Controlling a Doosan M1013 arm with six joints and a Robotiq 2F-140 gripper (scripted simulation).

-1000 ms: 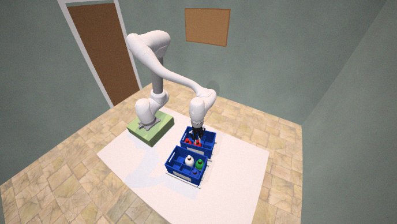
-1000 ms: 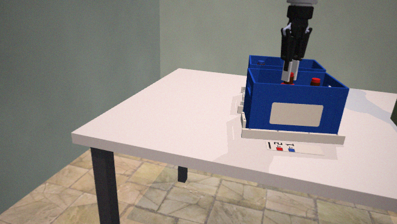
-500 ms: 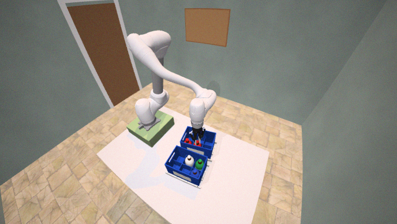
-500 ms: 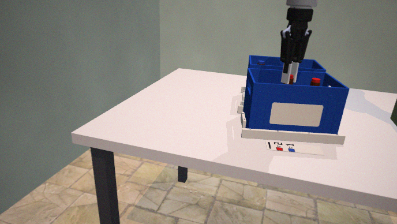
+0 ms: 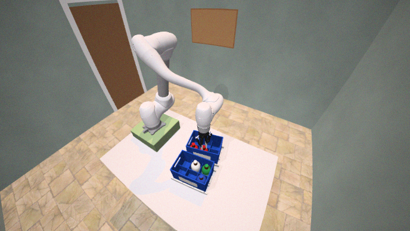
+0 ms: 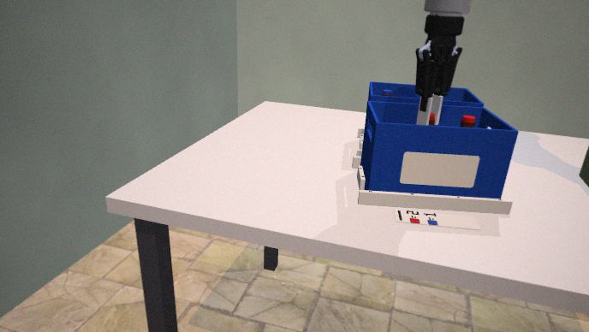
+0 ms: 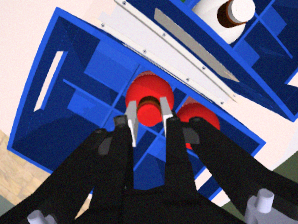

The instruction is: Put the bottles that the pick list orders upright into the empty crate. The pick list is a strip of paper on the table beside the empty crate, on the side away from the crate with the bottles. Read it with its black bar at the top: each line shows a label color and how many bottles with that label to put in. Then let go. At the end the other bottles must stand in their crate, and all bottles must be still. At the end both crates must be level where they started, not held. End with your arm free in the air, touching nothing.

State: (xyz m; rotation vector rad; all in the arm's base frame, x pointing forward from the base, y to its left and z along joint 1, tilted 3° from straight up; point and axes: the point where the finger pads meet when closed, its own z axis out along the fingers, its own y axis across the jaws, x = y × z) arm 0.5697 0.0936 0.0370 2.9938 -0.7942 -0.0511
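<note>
The red bottle is 80 mm below my hand. From my hand the other things lie so: white bottle (30 mm ahead, 150 mm to the right, 90 mm below); then pick list (60 mm behind, 180 mm to the left, 170 mm below); then green-label bottle (120 mm ahead, 120 mm to the right, 90 mm below).
</note>
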